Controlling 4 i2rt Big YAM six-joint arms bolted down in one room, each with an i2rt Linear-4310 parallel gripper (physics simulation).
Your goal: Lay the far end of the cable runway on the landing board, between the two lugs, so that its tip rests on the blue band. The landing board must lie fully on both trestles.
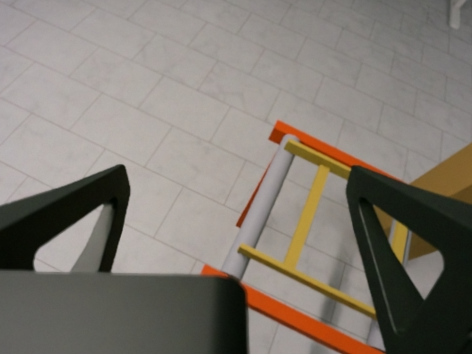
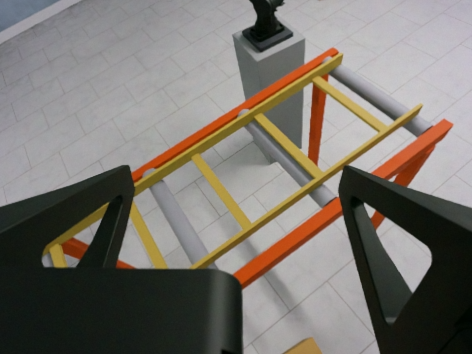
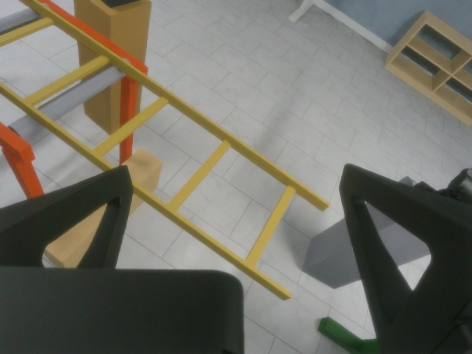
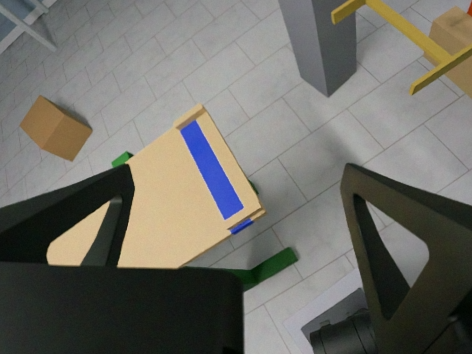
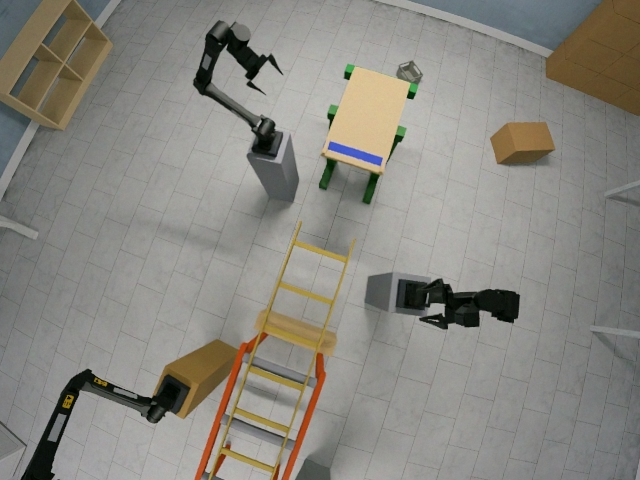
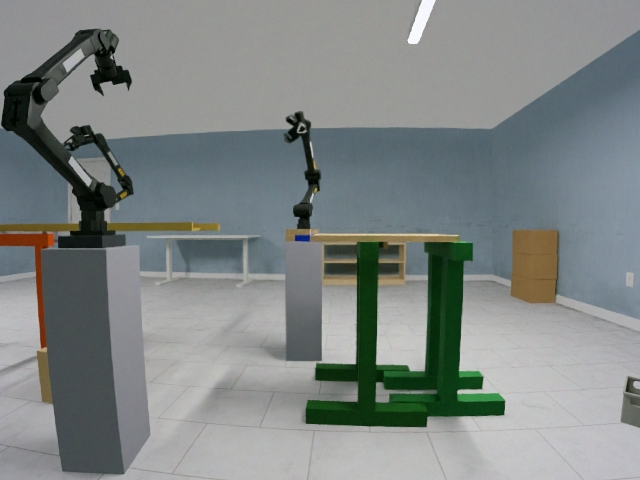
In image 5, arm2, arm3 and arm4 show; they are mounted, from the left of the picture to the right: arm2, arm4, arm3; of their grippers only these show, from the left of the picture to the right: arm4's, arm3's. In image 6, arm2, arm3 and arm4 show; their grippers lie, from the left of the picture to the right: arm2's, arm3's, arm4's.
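Observation:
The yellow cable runway (image 1: 307, 215) (image 2: 225, 192) (image 3: 200, 175) (image 5: 306, 292) (image 6: 155, 226) lies on the rollers of the orange stand. Its far end juts out level, apart from the landing board (image 4: 165, 200) (image 5: 367, 108) (image 6: 382, 237). The board spans both green trestles (image 6: 367, 320) (image 6: 450, 320); its far edge lies over the far trestle. The blue band (image 4: 212, 170) (image 5: 355, 153) and two lugs (image 4: 189, 117) (image 4: 247, 219) are at its near end. The arm1 gripper (image 1: 237, 172), arm2 gripper (image 2: 236, 172), arm3 gripper (image 3: 236, 172) (image 5: 421, 305) and arm4 gripper (image 4: 237, 172) (image 5: 273, 84) are open and empty.
The orange stand (image 2: 295, 240) (image 5: 311, 403) has grey rollers. A tan block (image 3: 145, 170) stands under the runway. Grey pedestals (image 5: 276, 170) (image 6: 93, 351) flank the gap between runway and board. A brown box (image 4: 55, 127) (image 5: 522, 143) and a grey crate (image 5: 409, 72) are near the board.

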